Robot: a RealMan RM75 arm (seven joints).
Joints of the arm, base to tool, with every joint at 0 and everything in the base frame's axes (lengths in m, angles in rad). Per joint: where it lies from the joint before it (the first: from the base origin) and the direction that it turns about. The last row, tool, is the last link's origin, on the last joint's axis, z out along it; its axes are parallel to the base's.
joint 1: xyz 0 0 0.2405 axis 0 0 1
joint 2: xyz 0 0 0 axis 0 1 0
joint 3: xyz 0 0 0.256 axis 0 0 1
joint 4: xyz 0 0 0 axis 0 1 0
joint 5: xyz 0 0 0.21 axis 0 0 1
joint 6: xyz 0 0 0 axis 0 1 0
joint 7: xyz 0 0 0.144 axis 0 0 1
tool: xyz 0 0 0
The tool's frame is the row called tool.
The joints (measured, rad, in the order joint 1, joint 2, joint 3, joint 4, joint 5, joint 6, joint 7), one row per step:
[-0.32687 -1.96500 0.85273 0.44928 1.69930 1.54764 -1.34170]
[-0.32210 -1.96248 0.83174 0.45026 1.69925 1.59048 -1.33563]
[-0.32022 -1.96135 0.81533 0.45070 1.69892 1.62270 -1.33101]
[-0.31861 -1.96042 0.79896 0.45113 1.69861 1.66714 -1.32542]
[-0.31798 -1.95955 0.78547 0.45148 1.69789 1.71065 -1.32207]
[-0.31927 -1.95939 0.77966 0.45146 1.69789 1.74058 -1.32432]
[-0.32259 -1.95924 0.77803 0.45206 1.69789 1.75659 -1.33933]
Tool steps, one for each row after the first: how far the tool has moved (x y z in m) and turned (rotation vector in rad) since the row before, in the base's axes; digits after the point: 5 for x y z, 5 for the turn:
[0.00235 -0.00348 0.00455 0.00362 -0.02818 -0.01940]
[0.00232 -0.00216 0.00327 0.00356 -0.02217 -0.01625]
[0.00373 -0.00328 0.00348 -0.00084 -0.02944 -0.02552]
[0.00391 -0.00317 0.00321 -0.00339 -0.02912 -0.02564]
[0.00324 -0.00205 0.00157 -0.00836 -0.02110 -0.01741]
[0.00245 -0.00033 0.00078 -0.01327 -0.01597 -0.00301]

